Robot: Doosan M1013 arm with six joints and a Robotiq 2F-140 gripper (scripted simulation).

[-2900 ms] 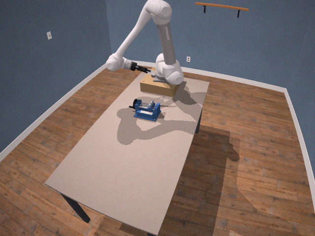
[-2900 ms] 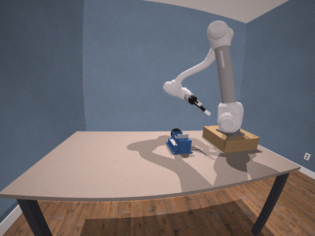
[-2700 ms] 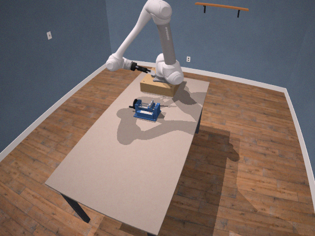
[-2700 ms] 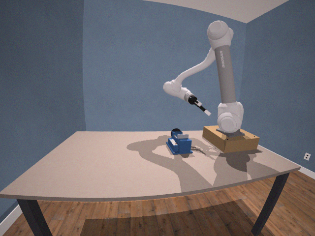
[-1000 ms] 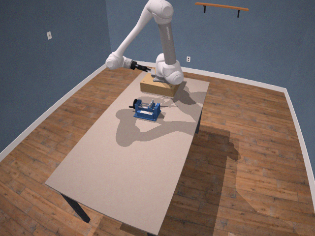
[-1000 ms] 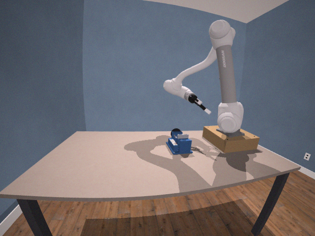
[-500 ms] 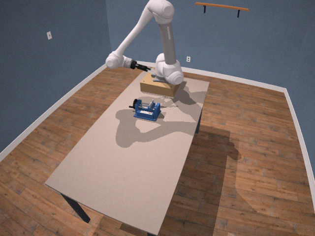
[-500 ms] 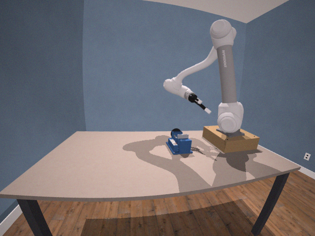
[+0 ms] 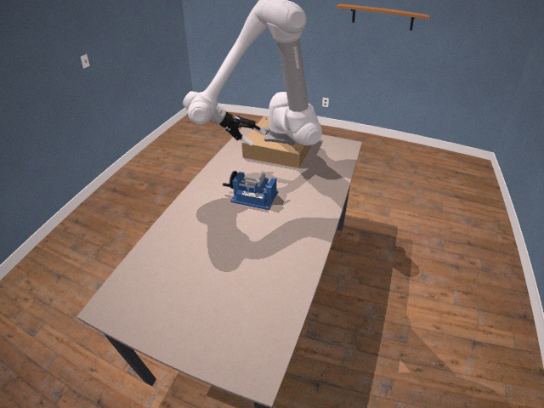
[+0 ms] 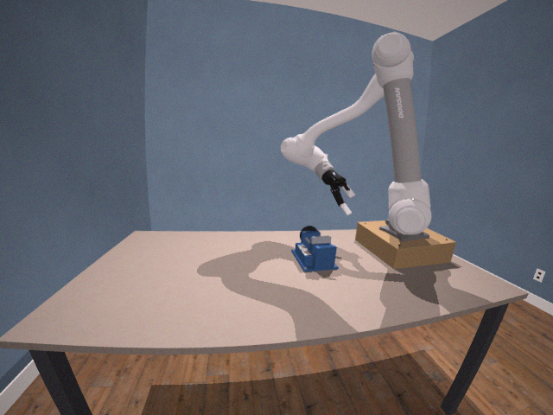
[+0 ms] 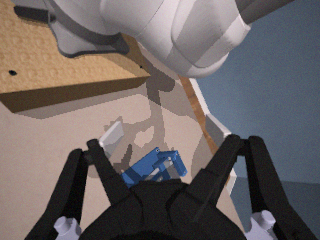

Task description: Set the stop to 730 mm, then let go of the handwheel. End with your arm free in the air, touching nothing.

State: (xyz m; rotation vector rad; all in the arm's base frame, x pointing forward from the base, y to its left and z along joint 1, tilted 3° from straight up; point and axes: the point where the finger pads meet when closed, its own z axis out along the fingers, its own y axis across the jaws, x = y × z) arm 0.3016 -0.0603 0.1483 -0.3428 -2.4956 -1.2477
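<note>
Now: hand 170 mm short of the black handwheel, 100 mm to the left of it and 180 mm above it. The rest, counted from my hand: grey stop block 170 mm ahead, 70 mm to the left, 150 mm below.
</note>
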